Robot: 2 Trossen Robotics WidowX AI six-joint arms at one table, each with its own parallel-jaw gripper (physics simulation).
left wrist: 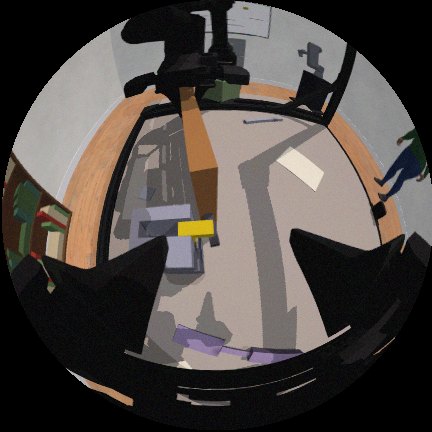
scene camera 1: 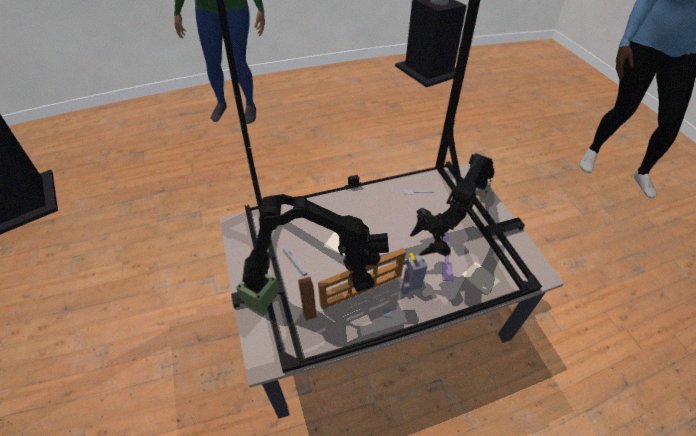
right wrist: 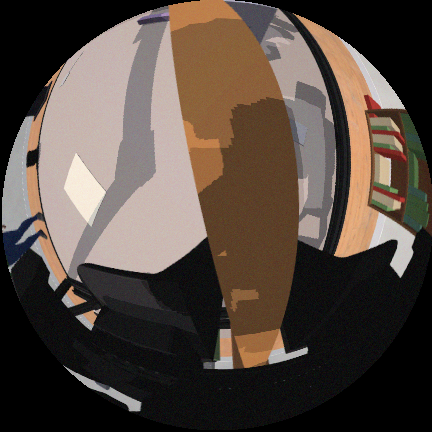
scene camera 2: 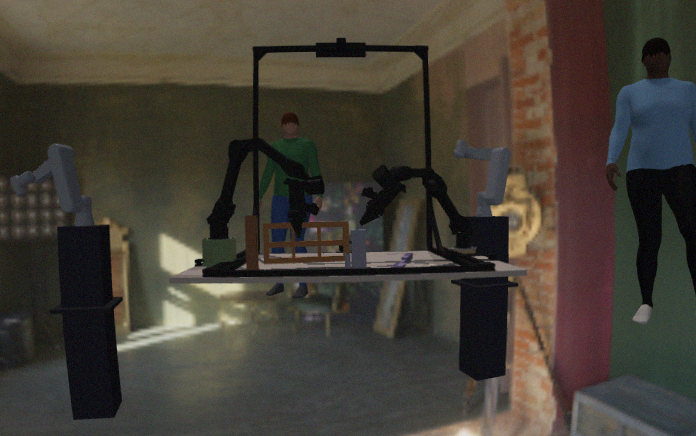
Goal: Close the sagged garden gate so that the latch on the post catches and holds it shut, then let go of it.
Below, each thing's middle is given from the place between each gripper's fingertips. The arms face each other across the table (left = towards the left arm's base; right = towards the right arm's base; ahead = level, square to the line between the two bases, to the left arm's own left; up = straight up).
Labels:
I see the wooden gate [scene camera 2: 345, 242] 4 cm to the left of my right hand, 2 cm below it and 1 cm ahead of it. Also, from my right hand: grey latch post [left wrist: 183, 256] 20 cm to the left, 7 cm ahead, 4 cm below.
Now: left hand 9 cm above the grey latch post, 5 cm short of it and 4 cm to the left of it. From my left hand the other things lie so: wooden gate: 19 cm to the right, 6 cm below, 1 cm behind.

